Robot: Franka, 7 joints.
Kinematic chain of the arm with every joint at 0, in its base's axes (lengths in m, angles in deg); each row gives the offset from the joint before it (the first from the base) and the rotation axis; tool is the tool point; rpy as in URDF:
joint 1: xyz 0 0 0.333 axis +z
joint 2: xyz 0 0 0 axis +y
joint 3: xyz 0 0 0.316 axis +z
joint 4: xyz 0.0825 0 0 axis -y
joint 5: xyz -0.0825 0 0.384 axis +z
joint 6: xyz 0 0 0 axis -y
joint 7: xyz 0.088 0 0 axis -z
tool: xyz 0 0 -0.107 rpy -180 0 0
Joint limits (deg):
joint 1: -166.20..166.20
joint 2: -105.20..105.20
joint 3: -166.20..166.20
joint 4: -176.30..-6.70
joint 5: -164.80..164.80
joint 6: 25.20..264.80
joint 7: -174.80..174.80
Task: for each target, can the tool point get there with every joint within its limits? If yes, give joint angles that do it. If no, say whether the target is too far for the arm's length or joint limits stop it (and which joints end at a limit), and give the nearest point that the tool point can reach.
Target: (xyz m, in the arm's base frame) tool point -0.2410 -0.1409 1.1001
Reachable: yes | joints 70.42 -12.75 69.67 -24.74 117.79 86.67 -141.15
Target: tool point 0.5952 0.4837 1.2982
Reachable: no: too far | nearest point 0.4142 0.3366 1.0047 | short by 0.375 m
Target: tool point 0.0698 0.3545 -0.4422
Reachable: no: joint limits stop it (at a limit: joint 2) | nearest point 0.0677 0.3438 -0.3565 | short by 0.086 m
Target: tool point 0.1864 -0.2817 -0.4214
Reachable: no: joint limits stop it (at a limit: joint 2) | nearest point 0.1832 -0.2769 -0.3585 | short by 0.063 m
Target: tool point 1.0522 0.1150 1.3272
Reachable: no: too far | nearest point 0.6216 0.0679 0.9203 | short by 0.594 m
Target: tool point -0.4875 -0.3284 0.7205
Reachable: yes | joints -14.84 -80.74 -63.76 -77.69 59.39 90.37 -51.64
